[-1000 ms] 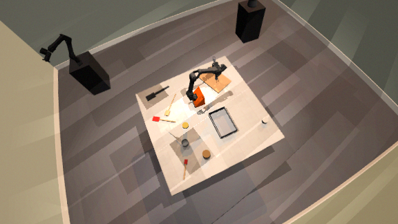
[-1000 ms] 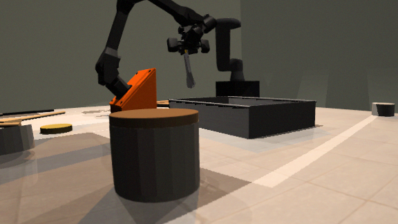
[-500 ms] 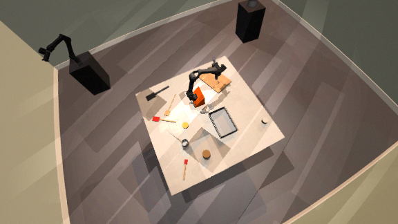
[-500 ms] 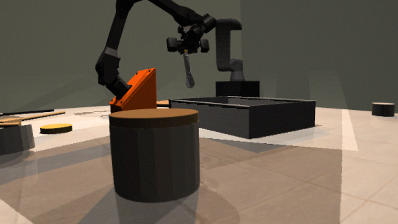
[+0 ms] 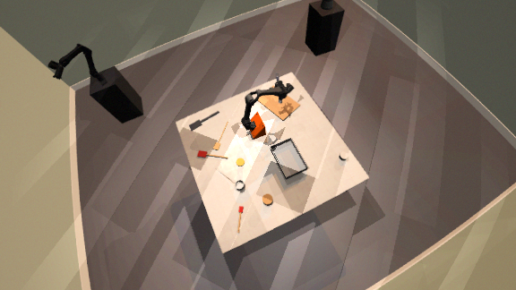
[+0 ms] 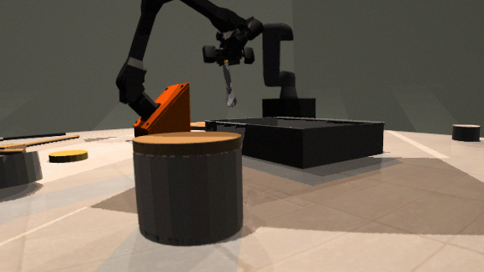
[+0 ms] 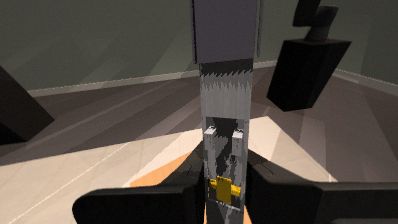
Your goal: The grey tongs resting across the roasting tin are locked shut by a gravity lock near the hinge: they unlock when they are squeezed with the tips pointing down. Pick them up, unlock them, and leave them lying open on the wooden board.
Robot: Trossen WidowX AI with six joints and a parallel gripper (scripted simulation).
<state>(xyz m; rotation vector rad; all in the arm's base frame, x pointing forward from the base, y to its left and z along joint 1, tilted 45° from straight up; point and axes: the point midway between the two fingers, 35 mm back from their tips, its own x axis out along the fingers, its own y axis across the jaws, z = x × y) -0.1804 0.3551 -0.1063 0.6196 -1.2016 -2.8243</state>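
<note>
Now: gripper tip 40 mm short of the yellow lock piece, 10 mm to the left of it and 10 mm below it. From my gripper tip the other things lie so: wooden board 230 mm below, 20 mm ahead, 10 mm to the right; then roasting tin 600 mm ahead, 210 mm below, 170 mm to the right; then yellow disc 550 mm to the right, 460 mm ahead, 230 mm below.
</note>
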